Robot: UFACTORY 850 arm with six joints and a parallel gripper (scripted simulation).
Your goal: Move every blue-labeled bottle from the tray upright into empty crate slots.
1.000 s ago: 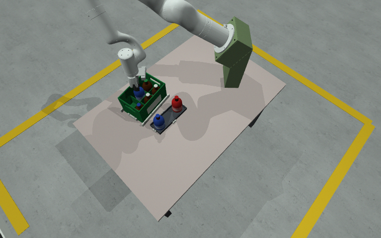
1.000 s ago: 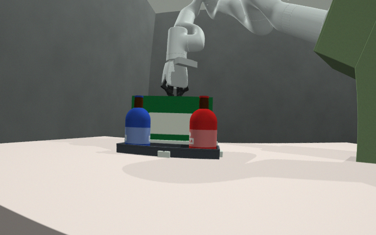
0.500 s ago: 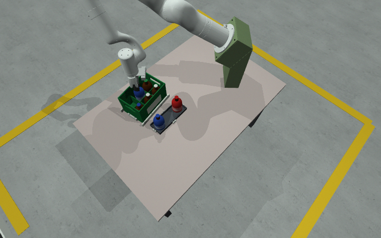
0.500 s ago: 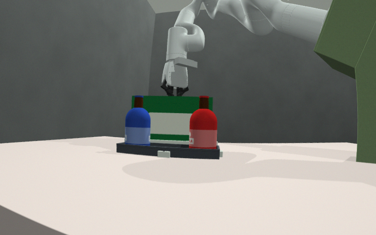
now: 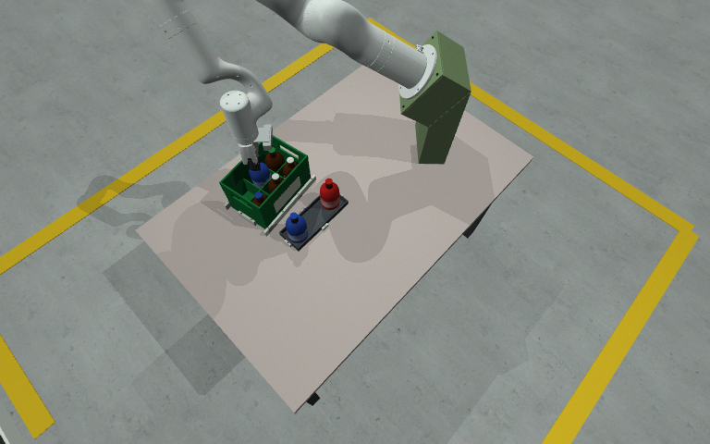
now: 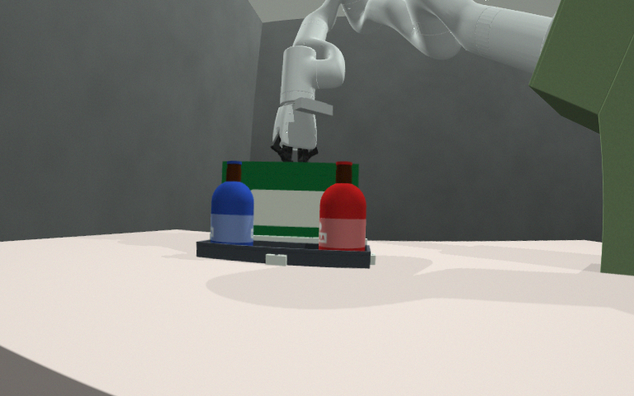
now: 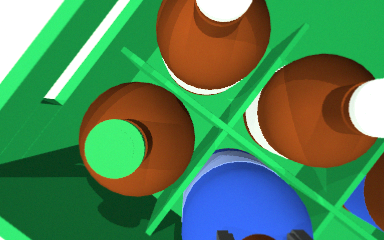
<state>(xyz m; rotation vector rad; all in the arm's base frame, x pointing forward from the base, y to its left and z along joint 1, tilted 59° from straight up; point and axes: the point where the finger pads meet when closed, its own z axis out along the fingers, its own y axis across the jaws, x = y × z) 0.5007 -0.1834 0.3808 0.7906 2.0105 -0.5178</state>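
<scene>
Now: hand 1 cm short of the green crate, 4 cm to the right of it and 9 cm above it. From my hand the other things lie so: dark tray 3 cm ahead, 25 cm to the left, 16 cm below; red-labeled bottle 6 cm behind, 27 cm to the left, 9 cm below; brown-necked bottle 10 cm ahead, 8 cm to the left, 9 cm below.
</scene>
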